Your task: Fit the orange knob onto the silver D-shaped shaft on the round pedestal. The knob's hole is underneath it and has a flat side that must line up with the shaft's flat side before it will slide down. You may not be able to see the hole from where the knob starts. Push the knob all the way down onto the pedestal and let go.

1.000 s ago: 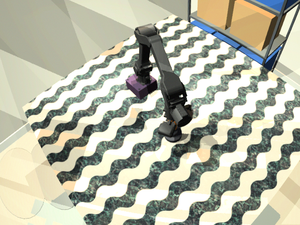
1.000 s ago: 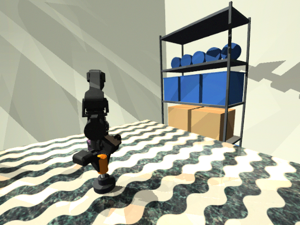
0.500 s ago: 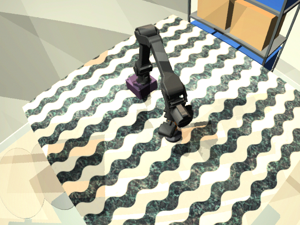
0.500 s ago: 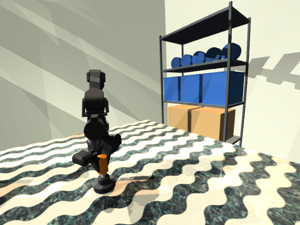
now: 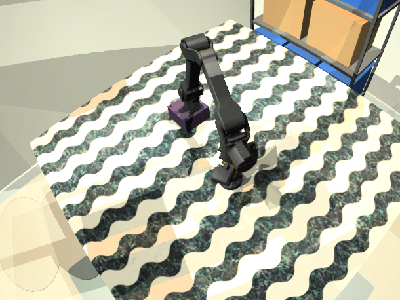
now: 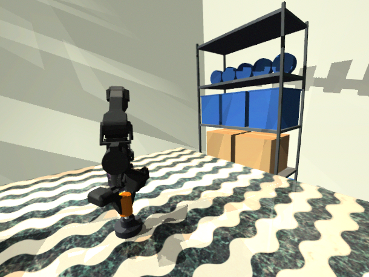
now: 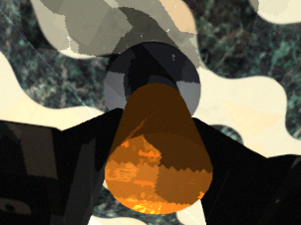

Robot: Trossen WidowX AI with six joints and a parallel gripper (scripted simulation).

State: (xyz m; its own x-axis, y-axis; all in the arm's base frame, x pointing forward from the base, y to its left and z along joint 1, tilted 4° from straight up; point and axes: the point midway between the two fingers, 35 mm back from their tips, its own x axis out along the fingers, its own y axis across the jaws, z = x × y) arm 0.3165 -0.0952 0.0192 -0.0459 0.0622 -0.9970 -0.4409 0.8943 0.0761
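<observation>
Now: the round grey pedestal 4 cm below my gripper tip. From my gripper tip the other things lie so: orange knob 3 cm above.
</observation>
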